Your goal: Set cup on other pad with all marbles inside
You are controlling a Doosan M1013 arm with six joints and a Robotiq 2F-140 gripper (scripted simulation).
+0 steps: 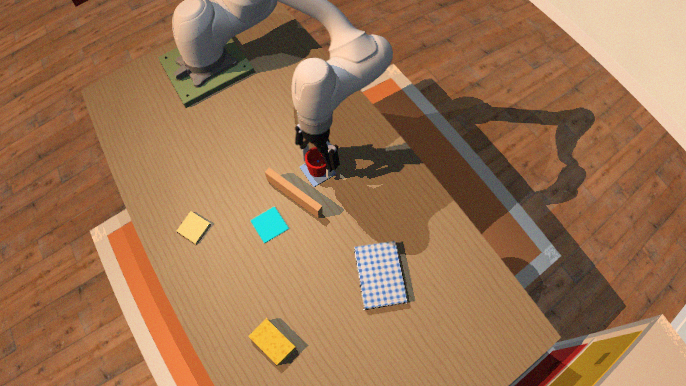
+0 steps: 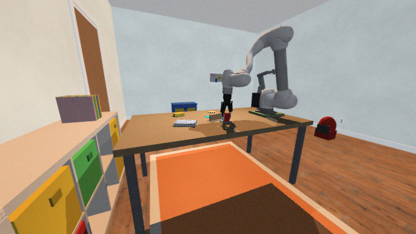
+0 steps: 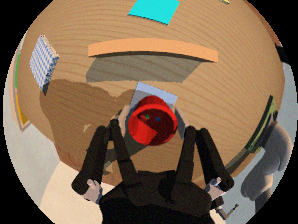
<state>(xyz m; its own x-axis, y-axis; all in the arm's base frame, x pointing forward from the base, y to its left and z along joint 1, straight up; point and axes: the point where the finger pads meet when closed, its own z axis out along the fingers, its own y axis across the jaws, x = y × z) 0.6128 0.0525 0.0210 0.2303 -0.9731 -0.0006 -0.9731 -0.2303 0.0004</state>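
Now: hand 2 cm above the red cup. The rest, counted from my hand: cyan pad 6 cm ahead, 23 cm to the right, 5 cm below; then grey pad 5 cm below; then wooden rail 3 cm ahead, 11 cm to the right, 3 cm below.
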